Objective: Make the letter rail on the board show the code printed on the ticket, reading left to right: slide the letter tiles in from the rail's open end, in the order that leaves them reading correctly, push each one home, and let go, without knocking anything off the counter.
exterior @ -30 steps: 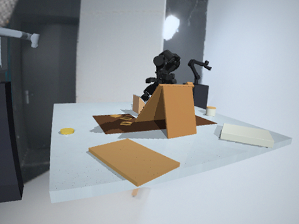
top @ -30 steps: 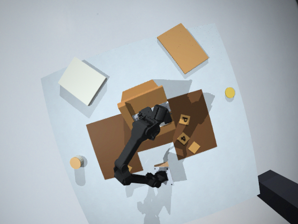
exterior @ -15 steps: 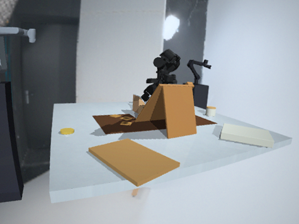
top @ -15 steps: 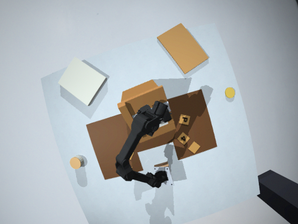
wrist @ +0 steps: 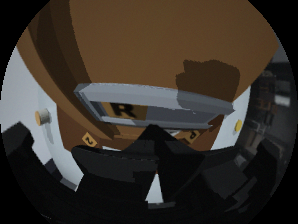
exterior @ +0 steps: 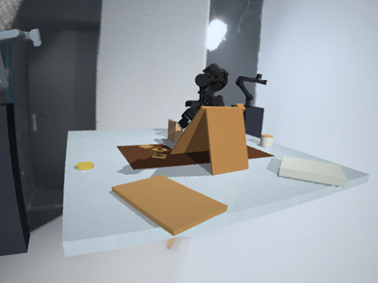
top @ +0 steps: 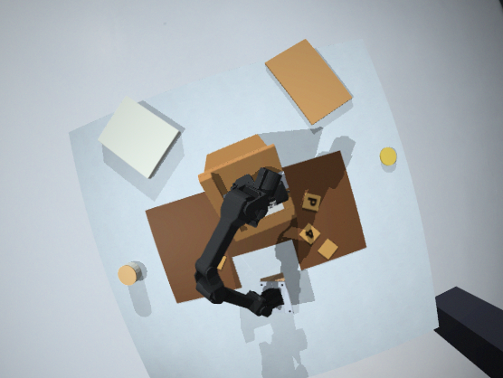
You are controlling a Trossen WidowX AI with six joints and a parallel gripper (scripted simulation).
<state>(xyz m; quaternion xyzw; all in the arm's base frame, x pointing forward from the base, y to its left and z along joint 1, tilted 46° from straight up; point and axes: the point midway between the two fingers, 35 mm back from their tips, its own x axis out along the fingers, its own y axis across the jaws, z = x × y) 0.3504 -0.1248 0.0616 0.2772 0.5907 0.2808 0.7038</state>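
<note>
The white ticket lies 50 mm behind my gripper tip, 40 mm to the right of it and 90 mm below it. Also, from my gripper tip: brown mat (160 mm behind, 40 mm to the left, 170 mm below); orange slab (360 mm ahead, 330 mm to the right, 170 mm below); cream slab (360 mm ahead, 360 mm to the left, 150 mm below).
</note>
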